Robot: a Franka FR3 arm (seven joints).
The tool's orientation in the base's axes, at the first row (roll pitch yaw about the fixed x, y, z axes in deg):
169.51 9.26 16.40
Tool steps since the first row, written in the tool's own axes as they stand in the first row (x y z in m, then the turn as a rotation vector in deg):
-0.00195 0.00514 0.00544 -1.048 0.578 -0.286
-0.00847 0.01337 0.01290 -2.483 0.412 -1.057
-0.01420 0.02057 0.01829 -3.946 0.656 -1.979
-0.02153 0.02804 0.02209 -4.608 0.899 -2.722
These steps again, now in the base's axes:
-0.00082 -0.00654 -0.00404 -0.787 -0.770 0.550
-0.00523 -0.01769 -0.00875 -2.119 -0.845 1.499
-0.00899 -0.02720 -0.01177 -3.337 -1.279 2.673
-0.01403 -0.03706 -0.01293 -3.815 -1.528 3.545

